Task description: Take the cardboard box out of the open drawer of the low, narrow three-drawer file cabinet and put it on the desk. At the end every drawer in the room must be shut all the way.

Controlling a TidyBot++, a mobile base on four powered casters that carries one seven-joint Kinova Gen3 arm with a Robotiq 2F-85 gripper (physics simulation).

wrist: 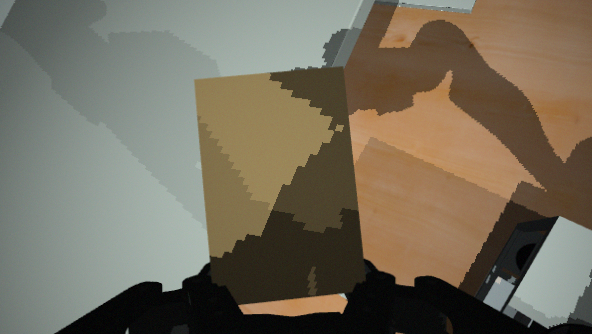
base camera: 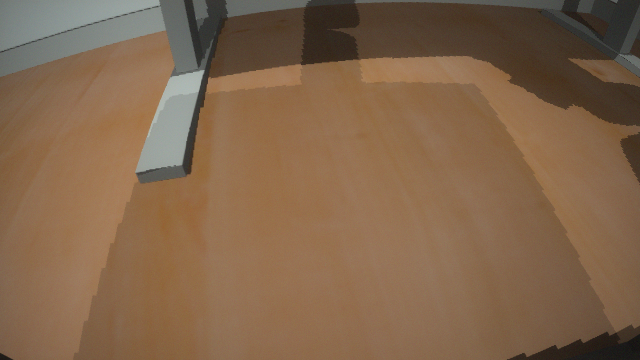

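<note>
The tan cardboard box (wrist: 280, 165) fills the middle of the wrist view, partly in shadow. My gripper (wrist: 288, 268) is shut on the box's near end, with a finger at each side. A large pale grey surface, which looks like the desk top (wrist: 125, 215), spans the left of the wrist view. Its edge runs behind the box, so the box overlaps that edge in the view. The height of the box above it is not clear. The file cabinet and its drawers do not show in either view.
A grey desk leg and its long foot (base camera: 167, 125) stand at the left in the base view, and another foot (base camera: 582, 30) shows at the upper right. A pale wall (base camera: 75, 22) is behind. The robot's white base (wrist: 555, 270) is at the wrist view's lower right.
</note>
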